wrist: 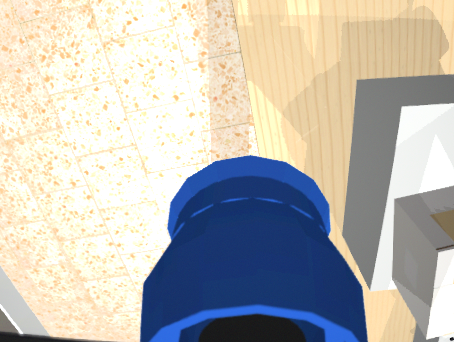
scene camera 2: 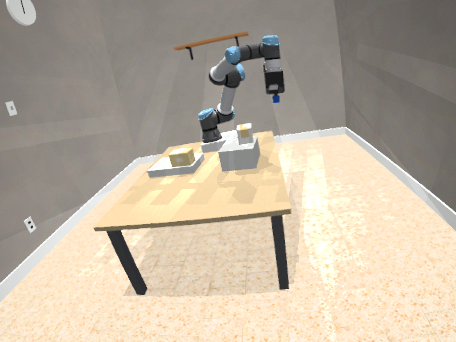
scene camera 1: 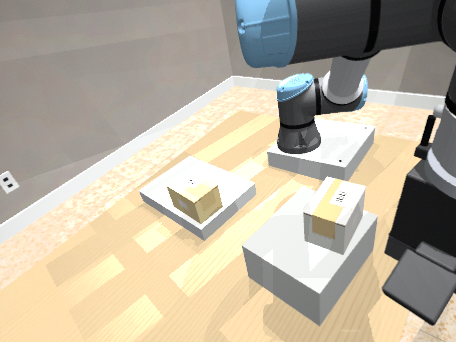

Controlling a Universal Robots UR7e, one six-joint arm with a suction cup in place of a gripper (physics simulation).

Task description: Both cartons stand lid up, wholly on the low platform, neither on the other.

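Frame: origin at the arm's base, x left, y up, z ahead, level; millimetres.
Seen in the pictures: hand, its tool point: (wrist: 248, 231) (scene camera 2: 276, 102); arm's base, origin of its link: (scene camera 2: 212, 140) (scene camera 1: 298, 143).
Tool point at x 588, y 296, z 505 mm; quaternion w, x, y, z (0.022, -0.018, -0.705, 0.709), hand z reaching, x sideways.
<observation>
Pixels of each thing's top centre, then the offset from my tool point to it. Level surfaces: height alone.
- tan carton, centre of its top: (scene camera 1: 191, 185) (scene camera 2: 180, 151) dx -633, dy -227, dz -78 mm
- low platform, centre of its top: (scene camera 1: 194, 186) (scene camera 2: 175, 161) dx -719, dy -312, dz -130 mm
- white carton with tan tape, centre of its top: (scene camera 1: 335, 198) (scene camera 2: 243, 126) dx -241, dy -151, dz -199 mm
- tall grey block, centre of its top: (scene camera 1: 309, 230) (scene camera 2: 238, 143) dx -278, dy -240, dz -159 mm
- wooden table's, height of its surface: dy -360 mm
A tan carton (scene camera 1: 195, 202) (scene camera 2: 182, 158) stands on the low platform (scene camera 1: 236, 187) (scene camera 2: 161, 172), its taped, labelled top facing up. A white carton with tan tape (scene camera 1: 334, 215) (scene camera 2: 244, 134) (wrist: 416, 260) stands on the tall grey block (scene camera 1: 280, 250) (scene camera 2: 239, 160) (wrist: 369, 150), label and tape on its upper face. My blue suction cup (scene camera 2: 276, 99) (wrist: 250, 200) is open, with no carton on it. It hangs high in the air, well above and to the right of the white carton in the second scene view. The cup does not show in the first scene view.
The robot base stands on a white plinth (scene camera 1: 320, 150) behind the tall block. My wrist housing (scene camera 1: 425, 215) and camera block (scene camera 1: 422, 282) fill the right of the first scene view. The wooden table's (scene camera 2: 200, 200) edge and the tiled floor (wrist: 150, 100) show in the wrist view.
</observation>
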